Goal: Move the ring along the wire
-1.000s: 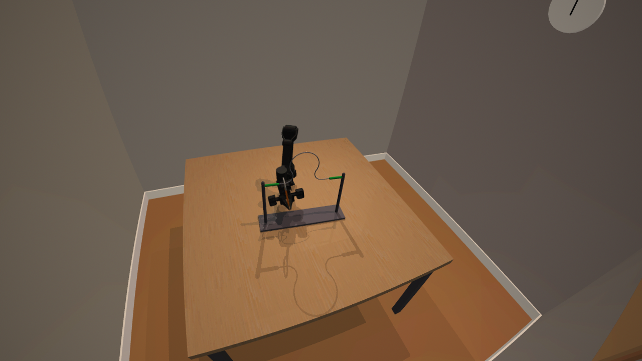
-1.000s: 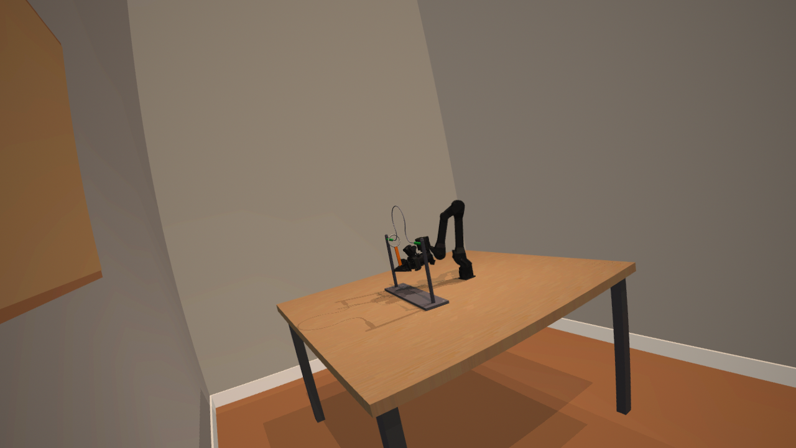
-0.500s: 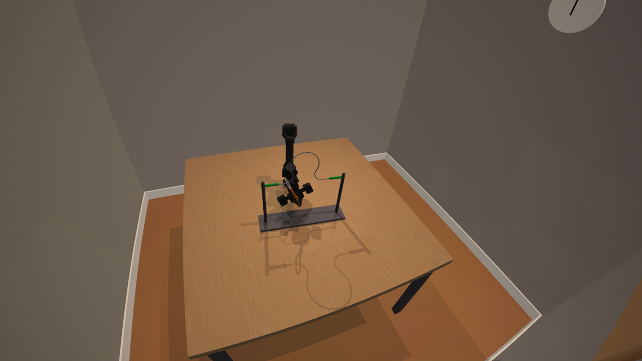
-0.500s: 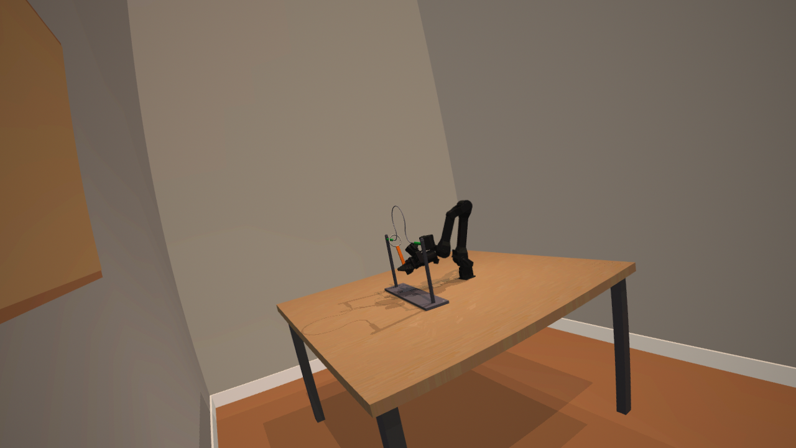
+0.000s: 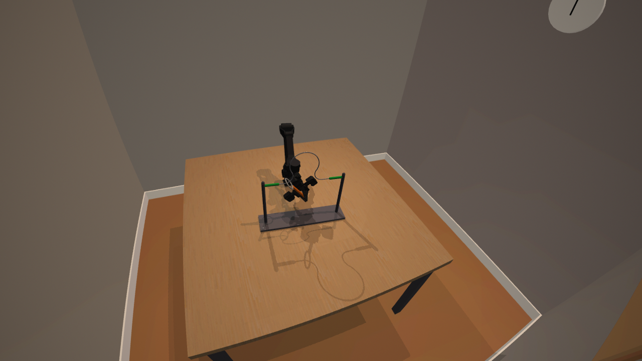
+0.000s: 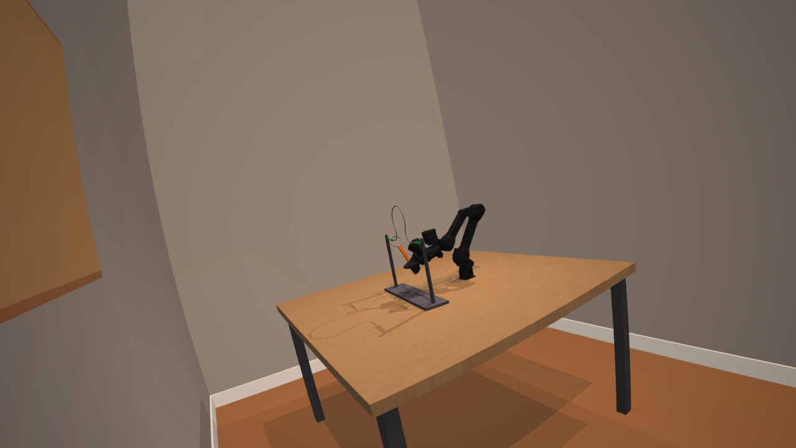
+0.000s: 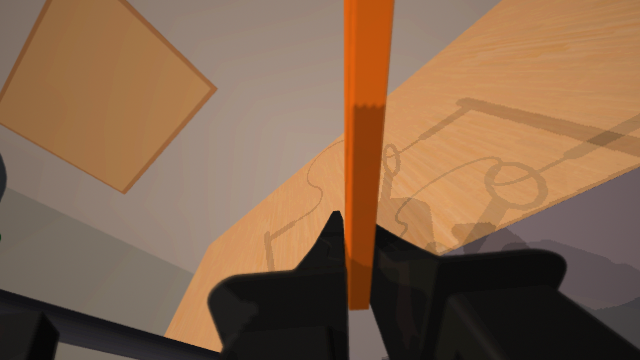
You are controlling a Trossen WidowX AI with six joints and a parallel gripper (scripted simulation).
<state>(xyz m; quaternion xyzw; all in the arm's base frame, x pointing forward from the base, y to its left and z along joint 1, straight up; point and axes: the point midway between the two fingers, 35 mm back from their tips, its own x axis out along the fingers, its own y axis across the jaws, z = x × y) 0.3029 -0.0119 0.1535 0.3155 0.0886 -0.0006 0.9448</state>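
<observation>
Now: gripper tip 3 cm past the ring with orange handle, 6 cm to the left of it and 8 cm below it.
</observation>
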